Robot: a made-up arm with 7 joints. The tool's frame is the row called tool. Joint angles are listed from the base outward.
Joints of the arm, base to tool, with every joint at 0 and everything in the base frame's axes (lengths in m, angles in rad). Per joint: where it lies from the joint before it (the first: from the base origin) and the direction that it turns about. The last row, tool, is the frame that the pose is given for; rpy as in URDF.
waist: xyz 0.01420 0.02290 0.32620 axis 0 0 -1
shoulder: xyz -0.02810 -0.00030 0.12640 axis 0 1 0
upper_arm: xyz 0.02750 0.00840 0.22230 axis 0 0 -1
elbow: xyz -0.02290 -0.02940 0.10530 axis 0 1 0
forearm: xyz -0.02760 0.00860 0.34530 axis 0 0 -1
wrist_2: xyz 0.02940 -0.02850 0.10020 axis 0 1 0
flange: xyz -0.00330 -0.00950 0.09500 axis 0 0 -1
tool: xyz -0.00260 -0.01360 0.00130 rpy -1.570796 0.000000 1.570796
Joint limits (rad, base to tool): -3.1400..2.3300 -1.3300..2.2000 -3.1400..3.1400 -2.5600..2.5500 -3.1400..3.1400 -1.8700..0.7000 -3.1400..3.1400
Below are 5 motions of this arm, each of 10 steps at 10 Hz.
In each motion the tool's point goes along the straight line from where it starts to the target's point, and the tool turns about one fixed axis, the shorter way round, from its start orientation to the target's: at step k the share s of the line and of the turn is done. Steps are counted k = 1, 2, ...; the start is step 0. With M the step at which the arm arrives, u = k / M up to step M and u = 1 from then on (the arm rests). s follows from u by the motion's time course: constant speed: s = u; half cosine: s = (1 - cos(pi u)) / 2; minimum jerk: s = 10 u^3 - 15 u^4 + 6 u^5.
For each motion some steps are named. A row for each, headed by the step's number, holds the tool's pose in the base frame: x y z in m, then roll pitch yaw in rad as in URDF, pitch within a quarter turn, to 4 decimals.
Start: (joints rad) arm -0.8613 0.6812 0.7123 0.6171 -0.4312 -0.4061 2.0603
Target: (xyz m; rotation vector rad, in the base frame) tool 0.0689 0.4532 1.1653 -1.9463 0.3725 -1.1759
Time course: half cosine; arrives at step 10
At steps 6, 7, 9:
6: 0.2387 0.4178 1.0882 -2.0315 -0.2036 -0.6036
7: 0.1702 0.4321 1.1193 -1.9841 -0.3851 -0.6924
9: 0.0809 0.4507 1.1598 -1.8859 -0.6133 -0.8375

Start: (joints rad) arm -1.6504 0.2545 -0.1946 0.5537 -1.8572 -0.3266 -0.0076
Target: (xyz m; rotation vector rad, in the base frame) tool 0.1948 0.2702 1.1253 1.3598 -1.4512 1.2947
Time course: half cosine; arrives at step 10
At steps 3, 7, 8, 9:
3: -0.0166 0.4343 1.1222 -2.3695 -0.8320 -1.0657
7: 0.1399 0.3128 1.1245 -2.5468 -1.1734 -1.7758
8: 0.1694 0.2899 1.1249 -2.5130 -1.2409 -1.9680
9: 0.1883 0.2753 1.1252 -2.4636 -1.2823 -2.1180

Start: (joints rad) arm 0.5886 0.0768 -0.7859 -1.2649 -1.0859 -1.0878 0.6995
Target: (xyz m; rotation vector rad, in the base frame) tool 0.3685 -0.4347 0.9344 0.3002 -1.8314 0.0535
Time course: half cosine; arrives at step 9
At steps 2, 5, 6, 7, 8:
2: -0.3160 -0.2102 0.9278 2.9437 0.1022 2.7290
5: 0.0482 -0.3297 0.9313 3.0900 -0.6297 3.1022
6: 0.1747 -0.3711 0.9325 3.0654 -0.8893 -3.0260
7: 0.2778 -0.4050 0.9335 2.9728 -1.0955 -2.8358
8: 0.3451 -0.4270 0.9342 2.8253 -1.2211 -2.6274

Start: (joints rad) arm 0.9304 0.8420 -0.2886 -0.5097 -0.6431 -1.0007 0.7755
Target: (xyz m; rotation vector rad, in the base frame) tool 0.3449 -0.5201 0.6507 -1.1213 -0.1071 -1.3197
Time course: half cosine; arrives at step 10
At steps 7, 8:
7: 0.2933 -0.4880 0.7459 -0.9868 -0.8302 -0.8467
8: 0.3210 -0.5052 0.6948 -0.9051 -0.7559 -1.0131

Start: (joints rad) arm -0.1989 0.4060 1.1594 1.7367 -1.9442 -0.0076 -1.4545
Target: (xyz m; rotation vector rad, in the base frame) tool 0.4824 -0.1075 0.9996 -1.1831 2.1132 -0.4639
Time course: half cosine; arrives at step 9
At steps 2, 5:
2: 0.4121 -0.3276 0.6210 2.9247 -0.0426 -2.5509
5: 0.4495 -0.2105 0.8224 -2.9194 0.2485 -2.3043

